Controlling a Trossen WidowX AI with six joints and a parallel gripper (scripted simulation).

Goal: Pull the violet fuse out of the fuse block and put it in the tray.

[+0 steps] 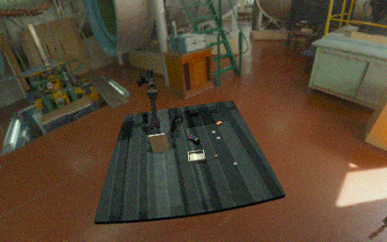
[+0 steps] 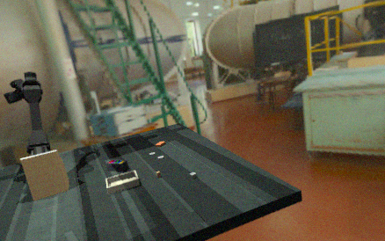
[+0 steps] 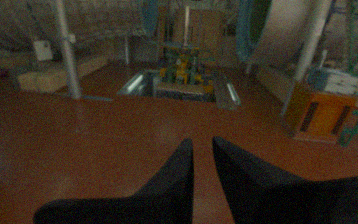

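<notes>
Now: the violet fuse 62 cm to the right of my gripper tip, 41 cm ahead of it and 39 cm below it. The rest, counted from my gripper tip: pale tray 85 cm to the right, 41 cm below, 41 cm ahead.
</notes>
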